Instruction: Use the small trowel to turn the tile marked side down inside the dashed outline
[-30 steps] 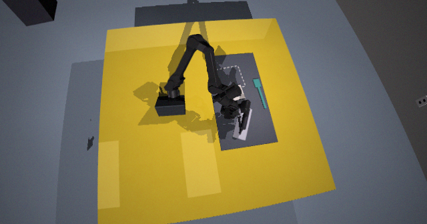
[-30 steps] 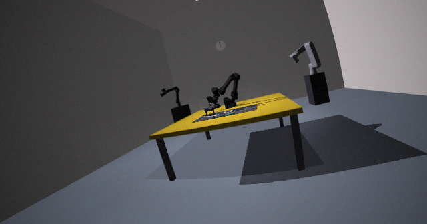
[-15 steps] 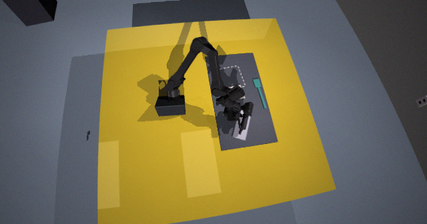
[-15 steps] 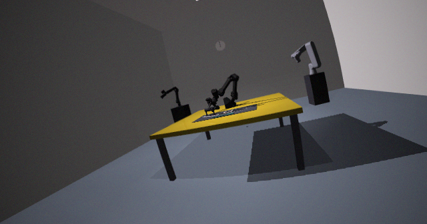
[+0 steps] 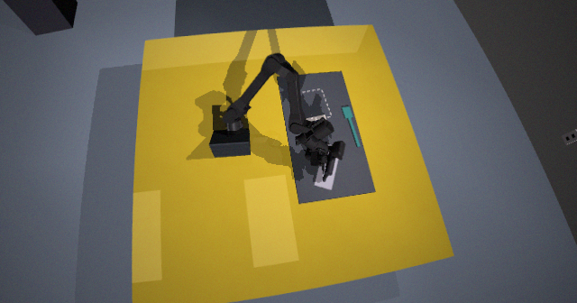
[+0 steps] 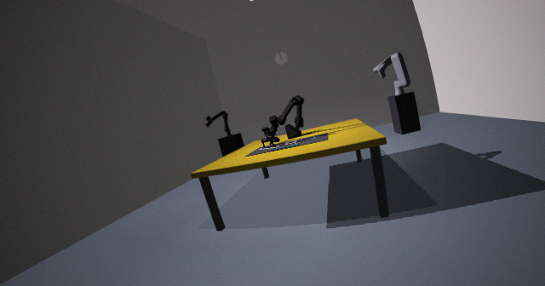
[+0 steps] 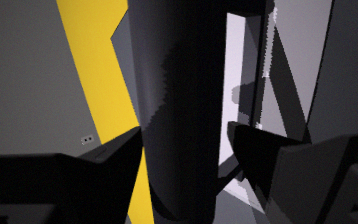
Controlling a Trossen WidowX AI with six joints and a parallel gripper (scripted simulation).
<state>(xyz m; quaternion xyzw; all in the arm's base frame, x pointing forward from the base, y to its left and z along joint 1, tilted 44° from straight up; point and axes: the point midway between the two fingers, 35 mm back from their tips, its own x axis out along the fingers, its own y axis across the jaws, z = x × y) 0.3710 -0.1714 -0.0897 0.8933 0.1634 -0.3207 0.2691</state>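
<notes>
The dark mat lies 170 mm to the left of my gripper tip and 70 mm below it. From my gripper tip the other things lie so: tile (20 mm behind, 190 mm to the left, 40 mm below); then teal trowel (140 mm ahead, 180 mm to the left, 40 mm below).
</notes>
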